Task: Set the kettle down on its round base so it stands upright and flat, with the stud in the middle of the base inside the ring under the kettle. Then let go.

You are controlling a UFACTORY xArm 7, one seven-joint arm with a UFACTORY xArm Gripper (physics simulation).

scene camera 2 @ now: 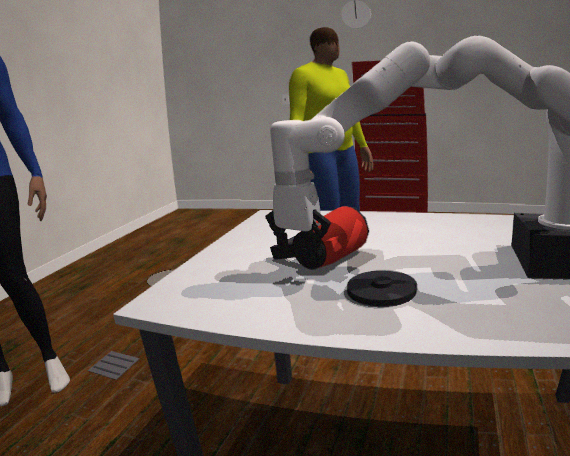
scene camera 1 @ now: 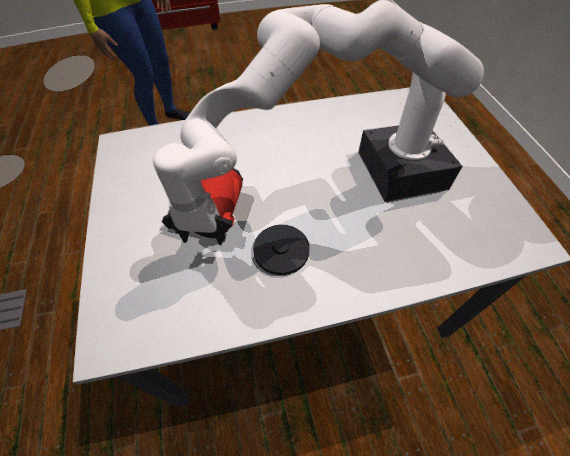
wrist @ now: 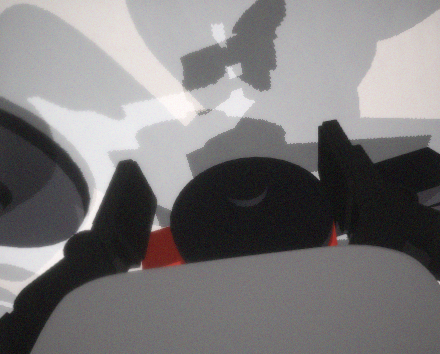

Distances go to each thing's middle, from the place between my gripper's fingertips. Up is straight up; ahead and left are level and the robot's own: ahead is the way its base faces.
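My hand: 120 mm left of the red kettle (scene camera 1: 225, 189), 10 mm short of it. Round black base (scene camera 1: 281, 249): 50 mm below my hand, 200 mm behind it.
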